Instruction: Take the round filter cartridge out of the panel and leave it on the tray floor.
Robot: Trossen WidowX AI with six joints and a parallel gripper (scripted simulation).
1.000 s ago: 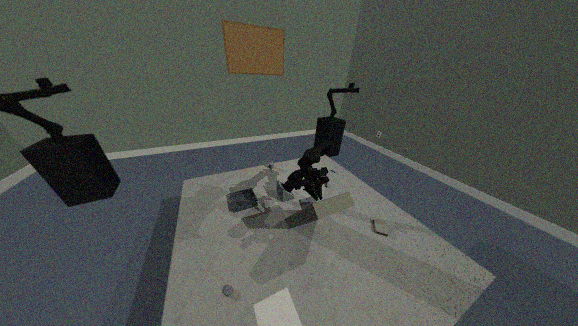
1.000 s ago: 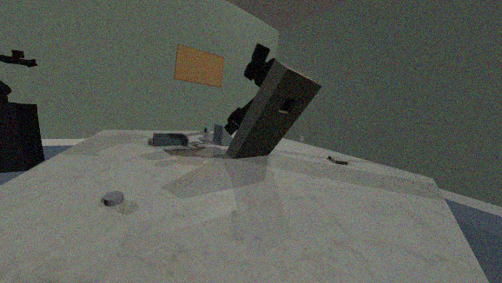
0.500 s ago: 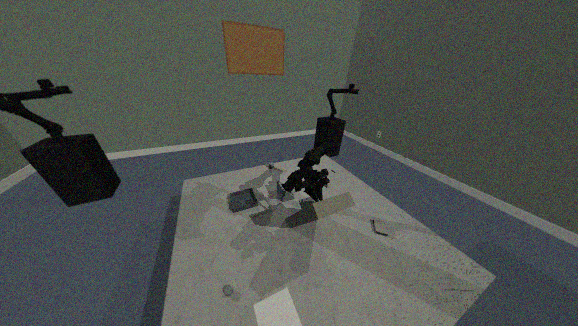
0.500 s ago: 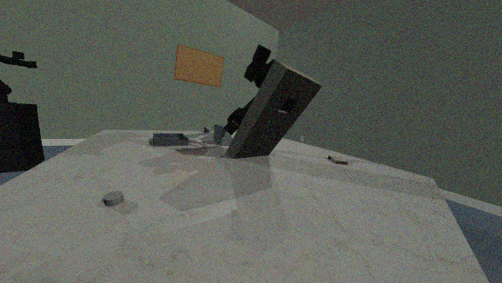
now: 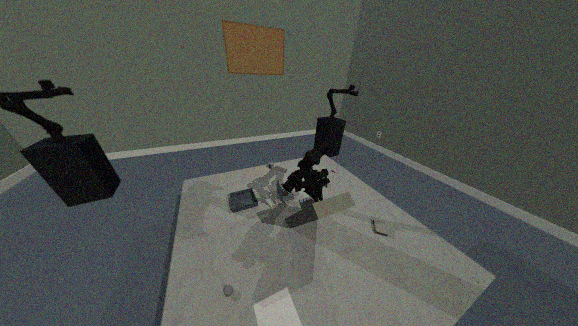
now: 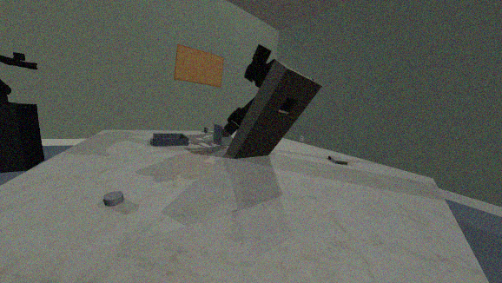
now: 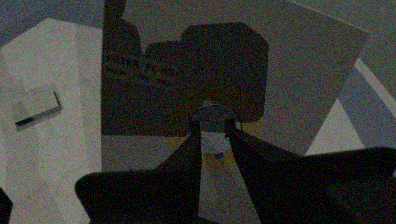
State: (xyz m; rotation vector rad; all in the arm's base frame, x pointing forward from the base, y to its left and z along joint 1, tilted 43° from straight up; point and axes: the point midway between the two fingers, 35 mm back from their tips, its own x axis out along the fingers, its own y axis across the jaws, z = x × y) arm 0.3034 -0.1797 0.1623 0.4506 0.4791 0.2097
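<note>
The round filter cartridge is 20 mm ahead of my gripper tip and 10 mm below it. The rest, counted from my gripper tip: service panel (90 mm below, 30 mm behind); then flat piece (380 mm to the left, 240 mm below, 130 mm ahead); then dark square tray (420 mm behind, 250 mm to the right, 240 mm below).
</note>
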